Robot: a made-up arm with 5 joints.
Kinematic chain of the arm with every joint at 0, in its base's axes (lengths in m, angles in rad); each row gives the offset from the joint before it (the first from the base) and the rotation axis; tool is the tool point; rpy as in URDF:
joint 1: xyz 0 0 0.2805 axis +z
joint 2: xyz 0 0 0 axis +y
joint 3: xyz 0.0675 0 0.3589 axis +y
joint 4: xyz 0.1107 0 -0.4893 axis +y
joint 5: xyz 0.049 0 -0.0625 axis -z
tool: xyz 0 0 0 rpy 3.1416 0 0
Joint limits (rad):
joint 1: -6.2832..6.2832
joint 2: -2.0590..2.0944
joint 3: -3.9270..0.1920
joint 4: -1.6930..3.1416
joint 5: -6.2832..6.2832
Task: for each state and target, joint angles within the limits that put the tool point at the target. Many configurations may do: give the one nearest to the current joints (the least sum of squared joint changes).
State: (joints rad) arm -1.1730 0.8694 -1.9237 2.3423 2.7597
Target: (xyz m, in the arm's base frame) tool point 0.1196 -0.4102 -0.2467
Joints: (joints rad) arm -1.2871 1.5088 -1.5781 2.2850 2.7597
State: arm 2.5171 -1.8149 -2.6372 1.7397 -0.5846
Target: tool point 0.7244 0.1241 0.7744
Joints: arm 3.3113 -1.3875 -2.4985 1.6451 -0.5846
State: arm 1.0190 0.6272 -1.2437 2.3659 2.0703
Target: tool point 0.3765 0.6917 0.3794
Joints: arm 1.0723 0.7443 -2.0126 2.0004 2.0703
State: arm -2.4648 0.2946 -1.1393 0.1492 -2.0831
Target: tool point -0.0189 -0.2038 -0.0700
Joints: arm -1.6633 0.7272 -0.3336 0.2577 -2.0831
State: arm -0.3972 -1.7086 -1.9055 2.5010 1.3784
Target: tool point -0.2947 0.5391 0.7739
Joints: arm -1.0705 -1.5155 -2.1293 2.3394 1.3784
